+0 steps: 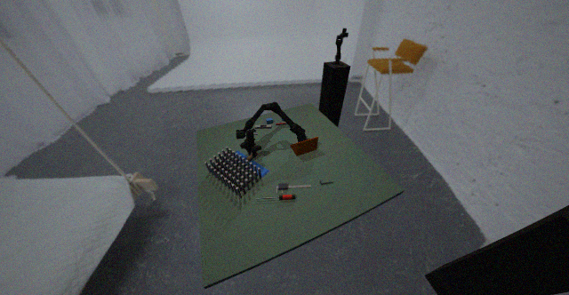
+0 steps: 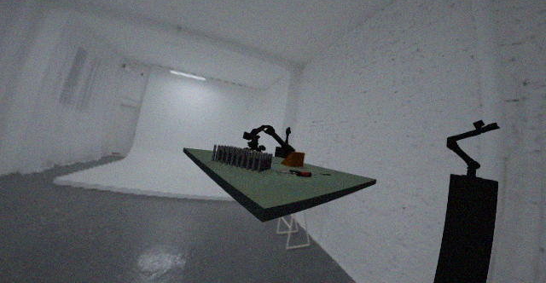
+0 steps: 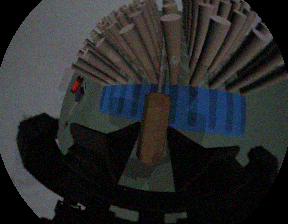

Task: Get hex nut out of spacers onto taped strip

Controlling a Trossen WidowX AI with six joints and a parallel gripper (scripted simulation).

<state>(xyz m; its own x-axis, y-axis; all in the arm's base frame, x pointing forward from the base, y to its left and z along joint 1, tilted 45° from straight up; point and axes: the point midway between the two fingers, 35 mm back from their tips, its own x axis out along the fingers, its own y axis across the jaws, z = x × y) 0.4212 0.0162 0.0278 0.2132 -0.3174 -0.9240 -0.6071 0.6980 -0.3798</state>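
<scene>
Now: the blue taped strip 40 mm below my gripper tip, 30 mm ahead of it and 20 mm to the left of it. Also, from my gripper tip: hook tool: 80 mm ahead, 60 mm to the left; dark piece: 450 mm behind, 360 mm to the left, 30 mm below.
</scene>
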